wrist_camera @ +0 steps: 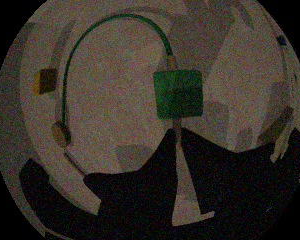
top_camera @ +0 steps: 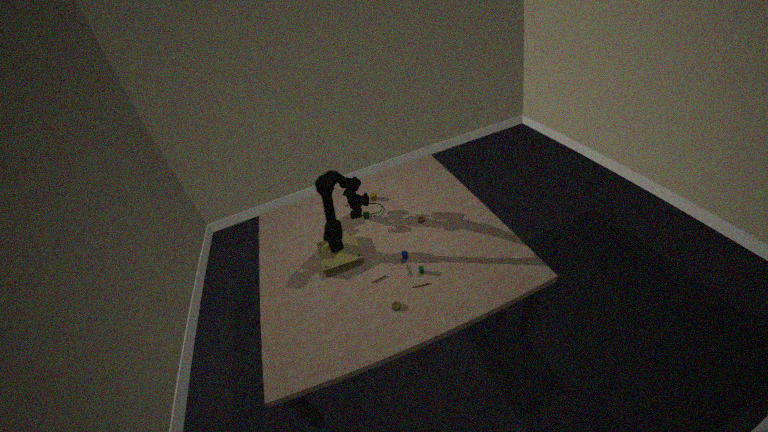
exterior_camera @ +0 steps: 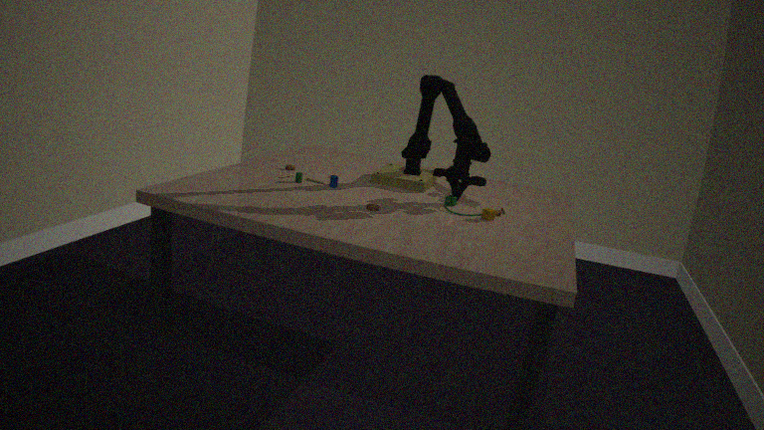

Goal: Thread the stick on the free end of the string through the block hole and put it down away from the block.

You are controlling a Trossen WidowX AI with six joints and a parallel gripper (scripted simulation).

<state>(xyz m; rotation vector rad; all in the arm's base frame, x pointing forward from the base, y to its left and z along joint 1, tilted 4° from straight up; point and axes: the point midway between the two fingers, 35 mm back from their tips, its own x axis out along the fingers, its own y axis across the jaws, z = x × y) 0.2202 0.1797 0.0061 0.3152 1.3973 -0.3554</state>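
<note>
My gripper tip is 3 cm short of the green block, 2 cm to the left of it and 1 cm below it. From my gripper tip the other things lie so: yellow block: 15 cm ahead, 11 cm to the left, 1 cm above; blue cylinder: 4 cm ahead, 44 cm to the right, 1 cm above; green cylinder: 5 cm ahead, 56 cm to the right, 1 cm above.
</note>
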